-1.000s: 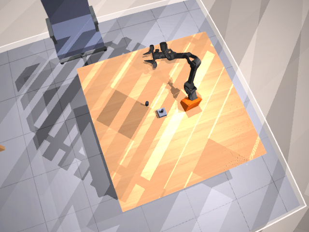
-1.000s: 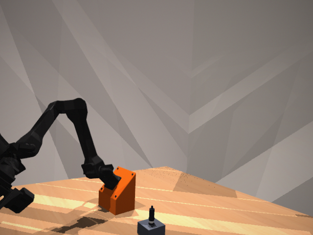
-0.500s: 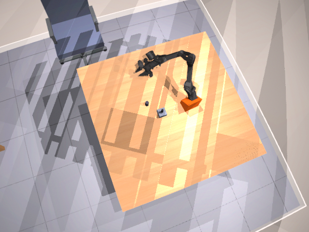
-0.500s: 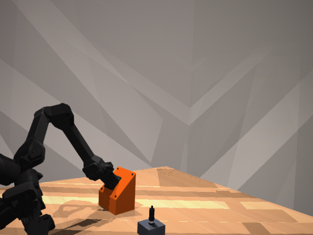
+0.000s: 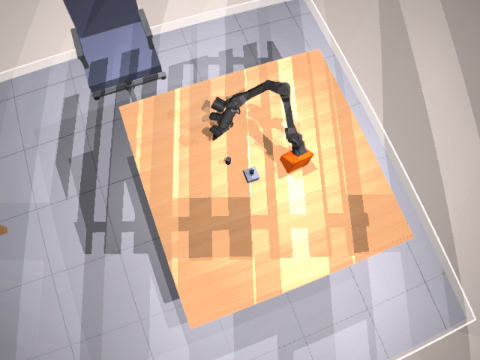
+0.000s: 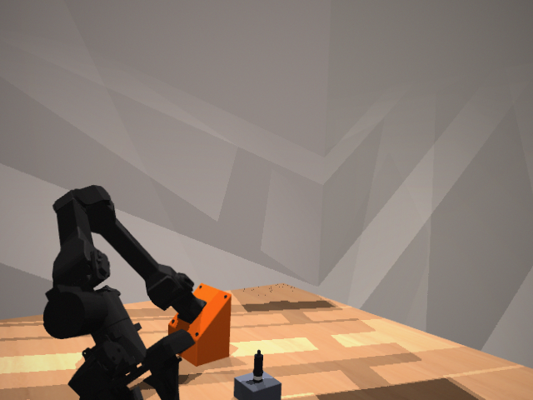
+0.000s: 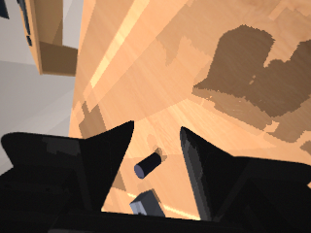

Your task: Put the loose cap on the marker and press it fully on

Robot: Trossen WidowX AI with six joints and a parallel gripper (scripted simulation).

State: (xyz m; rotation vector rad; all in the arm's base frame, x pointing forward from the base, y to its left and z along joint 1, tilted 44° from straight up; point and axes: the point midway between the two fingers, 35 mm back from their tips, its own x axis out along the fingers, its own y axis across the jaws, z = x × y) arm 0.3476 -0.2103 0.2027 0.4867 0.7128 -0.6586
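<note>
Right now my gripper tip is 13 cm to the right of the dark marker cap, 5 cm above it and 2 cm past it.
</note>
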